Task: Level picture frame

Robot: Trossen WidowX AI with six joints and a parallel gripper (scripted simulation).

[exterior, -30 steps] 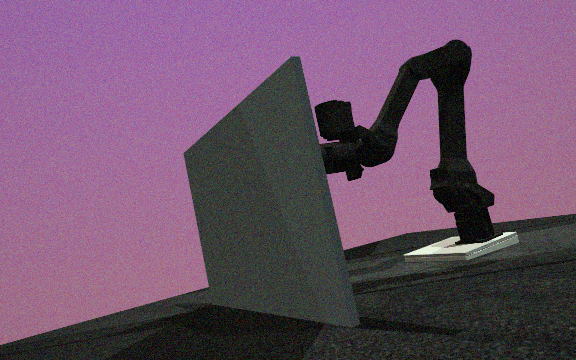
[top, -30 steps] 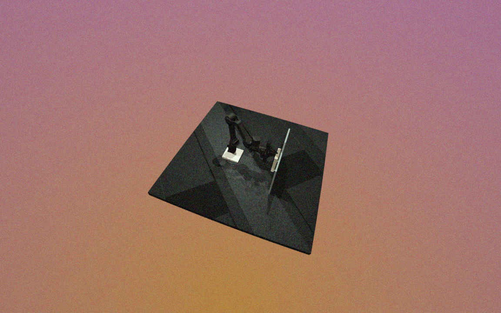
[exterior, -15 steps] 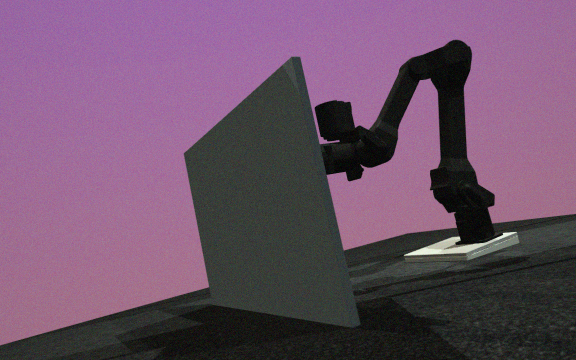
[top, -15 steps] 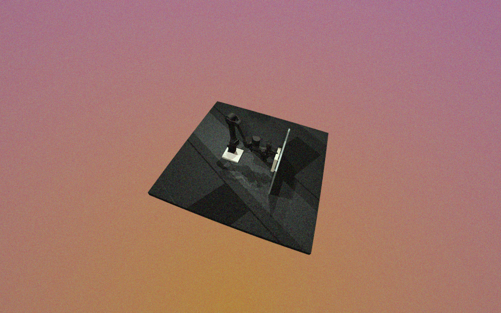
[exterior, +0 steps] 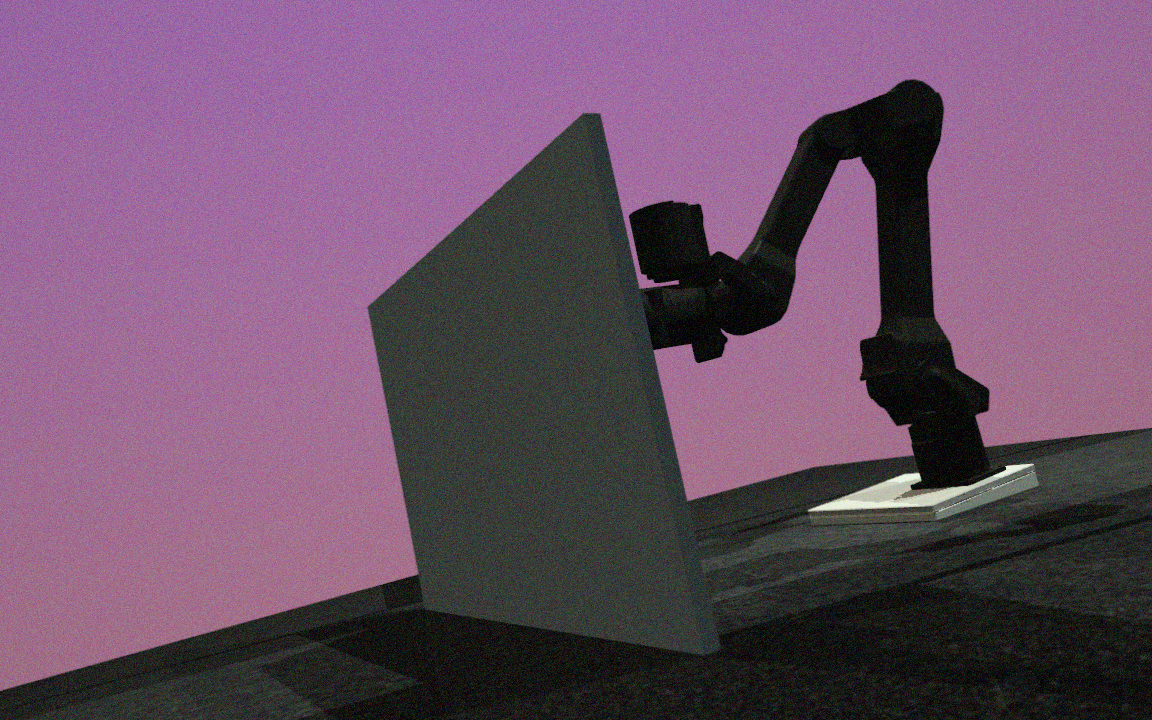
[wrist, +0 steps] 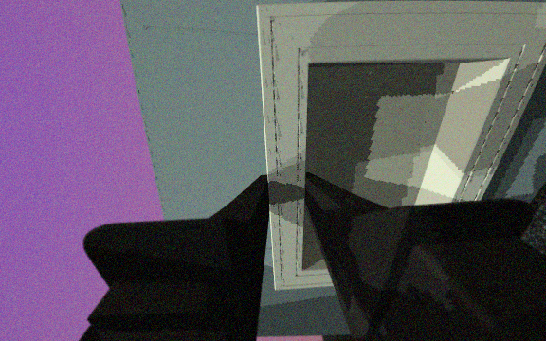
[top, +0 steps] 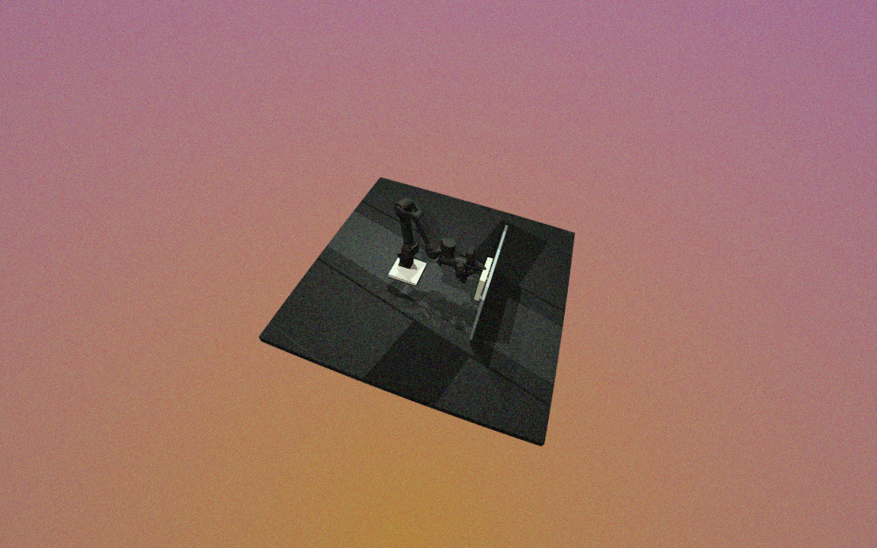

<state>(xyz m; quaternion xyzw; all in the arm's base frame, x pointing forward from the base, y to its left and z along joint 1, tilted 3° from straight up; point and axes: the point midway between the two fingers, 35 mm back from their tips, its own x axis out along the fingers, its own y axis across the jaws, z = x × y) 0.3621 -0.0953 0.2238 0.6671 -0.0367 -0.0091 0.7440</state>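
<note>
My gripper tip is 10 mm short of the picture frame and 50 mm above it. From my gripper tip the other things lie so: wall panel: 20 mm ahead, 70 mm below.
</note>
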